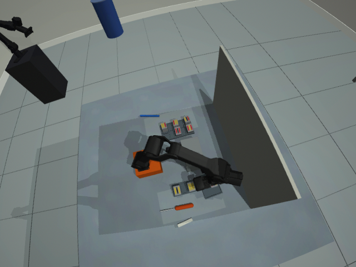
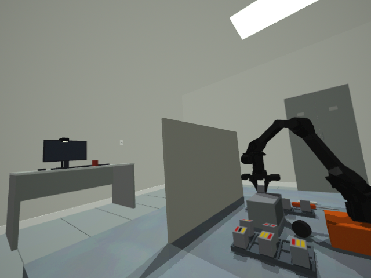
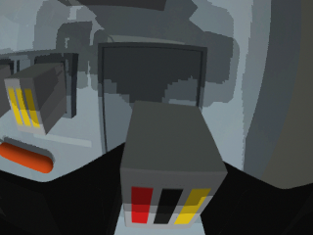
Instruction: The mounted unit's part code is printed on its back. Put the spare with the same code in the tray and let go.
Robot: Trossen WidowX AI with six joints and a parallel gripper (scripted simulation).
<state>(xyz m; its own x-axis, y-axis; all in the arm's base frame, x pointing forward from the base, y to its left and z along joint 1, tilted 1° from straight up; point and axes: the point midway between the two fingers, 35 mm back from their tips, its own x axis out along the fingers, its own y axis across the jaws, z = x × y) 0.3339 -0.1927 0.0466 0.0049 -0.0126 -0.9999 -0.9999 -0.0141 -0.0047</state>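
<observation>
Right now the tray is 1 cm behind my gripper tip and 7 cm below it. Round my gripper tip: white cable tie bundle 19 cm behind, 15 cm to the right, 7 cm below; then grey mounted unit 5 cm behind, 19 cm to the left, 2 cm below; then grey spare 3 cm above.
</observation>
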